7 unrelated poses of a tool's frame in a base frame.
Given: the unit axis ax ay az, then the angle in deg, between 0 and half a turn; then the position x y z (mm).
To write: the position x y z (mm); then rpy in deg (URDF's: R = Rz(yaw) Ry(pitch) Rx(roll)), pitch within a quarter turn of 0, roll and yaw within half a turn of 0. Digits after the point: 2 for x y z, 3 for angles.
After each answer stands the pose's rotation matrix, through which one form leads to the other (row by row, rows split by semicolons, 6 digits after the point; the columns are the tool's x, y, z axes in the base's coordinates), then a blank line. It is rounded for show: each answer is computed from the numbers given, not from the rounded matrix.
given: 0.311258 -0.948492 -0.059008 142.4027 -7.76 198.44 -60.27
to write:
-7.76 198.44 -60.27 159.736 -33.077 -137.589
-0.618676 -0.493137 -0.611601; -0.565139 0.820117 -0.089587; 0.545763 0.290214 -0.786078

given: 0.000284 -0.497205 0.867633 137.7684 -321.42 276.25 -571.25
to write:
-321.42 276.25 -571.25 -52.800 -19.549 141.788
-0.740434 -0.583407 -0.333757; 0.582916 -0.310176 -0.750999; 0.334615 -0.750618 0.569742

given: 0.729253 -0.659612 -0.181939 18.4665 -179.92 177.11 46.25
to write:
-179.92 177.11 46.25 14.015 -11.660 -4.826
0.975892 0.032861 -0.215764; -0.082398 0.970912 -0.224812; 0.202100 0.237170 0.950213

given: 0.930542 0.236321 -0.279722 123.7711 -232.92 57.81 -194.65
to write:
-232.92 57.81 -194.65 122.916 36.972 7.887
0.791369 0.574670 -0.208538; 0.109624 -0.468984 -0.876377; -0.601429 0.670677 -0.434138

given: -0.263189 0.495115 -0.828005 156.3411 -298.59 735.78 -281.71
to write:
-298.59 735.78 -281.71 -65.953 -12.641 -143.388
-0.783236 0.082606 0.616213; -0.581936 -0.446277 -0.679844; 0.218842 -0.891074 0.397611

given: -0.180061 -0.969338 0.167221 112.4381 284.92 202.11 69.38
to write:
284.92 202.11 69.38 -131.307 -58.688 130.409
-0.336888 0.086598 -0.937554; 0.395720 0.916567 -0.057533; 0.854349 -0.390391 -0.343049

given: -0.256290 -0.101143 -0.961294 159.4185 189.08 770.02 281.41
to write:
189.08 770.02 281.41 6.564 -30.835 -160.421
-0.808996 0.388122 0.441459; -0.287743 -0.916366 0.278346; 0.512570 0.098154 0.853017

